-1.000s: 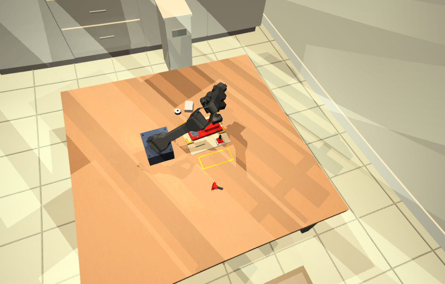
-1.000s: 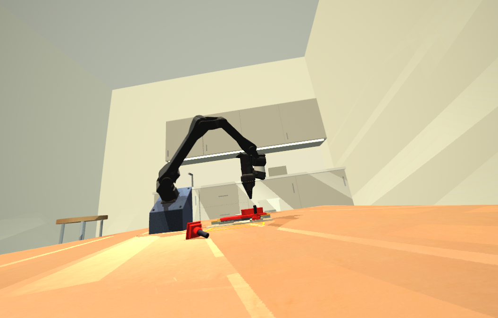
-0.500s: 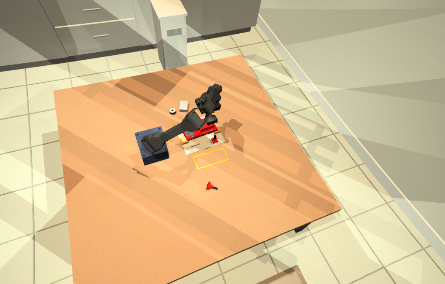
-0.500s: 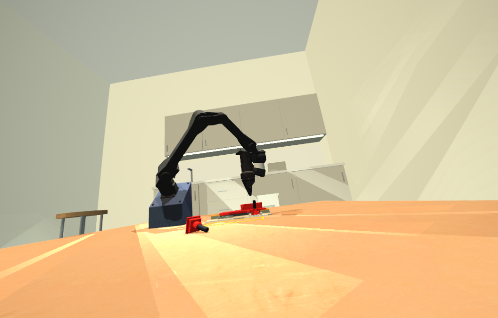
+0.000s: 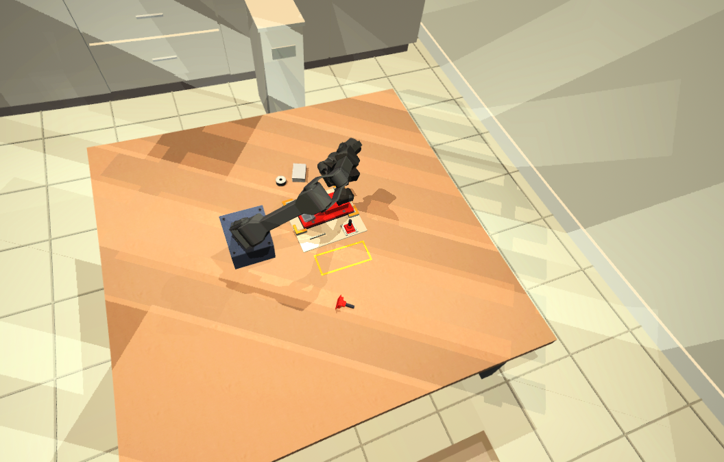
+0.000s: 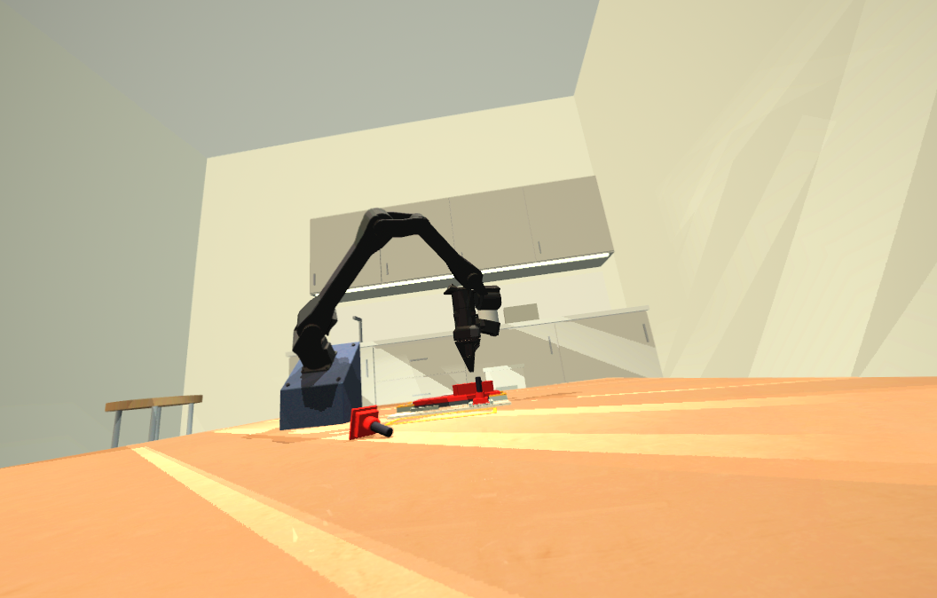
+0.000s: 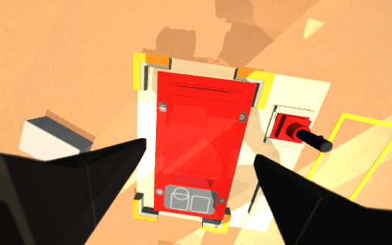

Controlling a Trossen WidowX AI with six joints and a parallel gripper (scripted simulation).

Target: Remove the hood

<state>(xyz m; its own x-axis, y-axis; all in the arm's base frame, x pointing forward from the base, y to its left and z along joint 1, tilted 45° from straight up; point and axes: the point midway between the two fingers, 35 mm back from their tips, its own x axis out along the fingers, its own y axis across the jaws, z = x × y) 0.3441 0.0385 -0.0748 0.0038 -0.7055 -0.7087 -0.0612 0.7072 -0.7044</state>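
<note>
Now: gripper tip 40 mm above the red hood. Round my gripper tip: white wheel 150 mm behind, 180 mm to the left, 70 mm below.
</note>
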